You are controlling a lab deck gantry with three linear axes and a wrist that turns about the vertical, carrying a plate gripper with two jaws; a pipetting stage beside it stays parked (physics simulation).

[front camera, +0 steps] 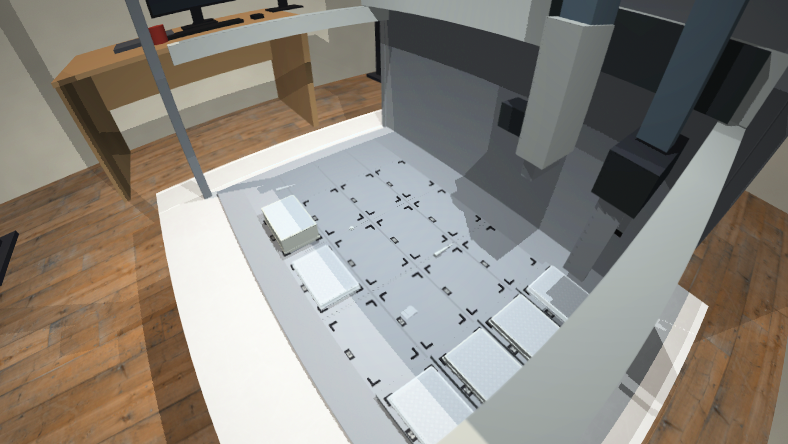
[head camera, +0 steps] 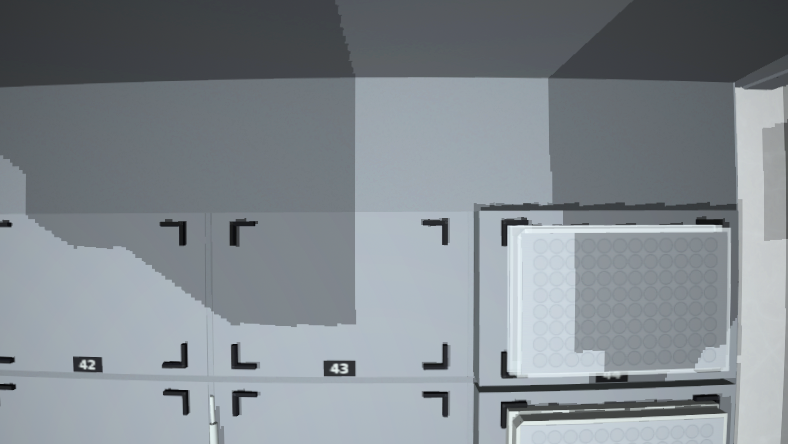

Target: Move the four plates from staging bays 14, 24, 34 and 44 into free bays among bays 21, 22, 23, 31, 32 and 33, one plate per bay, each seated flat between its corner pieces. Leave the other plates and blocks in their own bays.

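Observation:
The staging plates stand in a row at the right: bay 44 plate, bay 34 plate, bay 24 plate and bay 14 plate. The bay 44 plate rests within its bay, partly shaded; the beam hides parts of the row in the front view. My gripper hangs from the dark carriage above the back right deck, near bay 44. Its jaws are mostly hidden, so their opening is unclear; they do not show in the head view. Bays 21, 22, 23, 31, 32 and 33 hold no plates.
A tall block is in bay 11 and a plate in bay 12. The parked pipetting stage hangs left of the gripper. A white stick lies between bays 32 and 33; a small pale piece is in bay 23.

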